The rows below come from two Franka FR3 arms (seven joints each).
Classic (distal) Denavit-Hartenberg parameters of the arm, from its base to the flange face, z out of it. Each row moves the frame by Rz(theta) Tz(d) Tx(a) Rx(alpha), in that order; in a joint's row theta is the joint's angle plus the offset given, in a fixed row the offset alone. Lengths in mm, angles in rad.
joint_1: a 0; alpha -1.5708; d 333; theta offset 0
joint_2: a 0; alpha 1.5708; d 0; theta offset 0
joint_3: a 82.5; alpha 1.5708; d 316; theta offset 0
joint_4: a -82.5; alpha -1.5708; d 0; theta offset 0
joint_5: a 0; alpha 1.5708; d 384; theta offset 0
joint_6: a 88; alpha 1.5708; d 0; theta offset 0
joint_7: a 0; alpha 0; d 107; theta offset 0
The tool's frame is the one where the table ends.
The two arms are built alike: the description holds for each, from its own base.
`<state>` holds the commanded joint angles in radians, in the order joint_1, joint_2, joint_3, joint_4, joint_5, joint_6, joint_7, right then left.
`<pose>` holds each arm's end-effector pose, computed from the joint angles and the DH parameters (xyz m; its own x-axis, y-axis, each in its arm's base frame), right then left.
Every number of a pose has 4 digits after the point.
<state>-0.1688 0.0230 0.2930 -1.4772 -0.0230 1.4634 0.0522 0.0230 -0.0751 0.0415 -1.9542 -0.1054 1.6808 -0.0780</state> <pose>0.5470 0.0635 0.6468 0.9970 0.0696 -0.0349 0.0702 -0.9974 0.0181 0.5144 0.0235 0.4947 0.9670 0.1509 -0.2051 0.1717 -0.9812 0.0876</pose>
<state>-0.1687 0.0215 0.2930 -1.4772 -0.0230 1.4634 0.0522 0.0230 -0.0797 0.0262 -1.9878 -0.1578 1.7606 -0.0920</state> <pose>0.5465 0.0636 0.6476 0.9970 0.0697 -0.0334 0.0703 -0.9974 0.0185 0.5185 0.0119 0.4876 0.9723 0.1679 -0.1624 0.1906 -0.9722 0.1360</pose>
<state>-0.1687 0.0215 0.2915 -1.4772 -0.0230 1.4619 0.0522 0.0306 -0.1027 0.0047 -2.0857 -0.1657 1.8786 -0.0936</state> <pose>0.5465 0.0628 0.6474 0.9971 0.0681 -0.0349 0.0688 -0.9975 0.0186 0.5115 0.0057 0.4629 0.9768 0.1764 -0.1217 0.1930 -0.9710 0.1408</pose>
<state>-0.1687 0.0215 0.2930 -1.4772 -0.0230 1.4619 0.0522 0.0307 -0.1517 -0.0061 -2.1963 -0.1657 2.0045 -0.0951</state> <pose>0.5464 0.0636 0.6474 0.9970 0.0696 -0.0349 0.0703 -0.9974 0.0186 0.4973 0.0023 0.4463 0.9806 0.1870 -0.0588 0.1936 -0.9709 0.1409</pose>
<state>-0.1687 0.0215 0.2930 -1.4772 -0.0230 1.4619 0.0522 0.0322 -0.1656 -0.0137 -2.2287 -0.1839 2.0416 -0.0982</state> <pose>0.5464 0.0636 0.6474 0.9970 0.0696 -0.0349 0.0703 -0.9974 0.0186 0.4929 -0.0012 0.4414 0.9794 0.1974 -0.0435 0.2018 -0.9670 0.1554</pose>
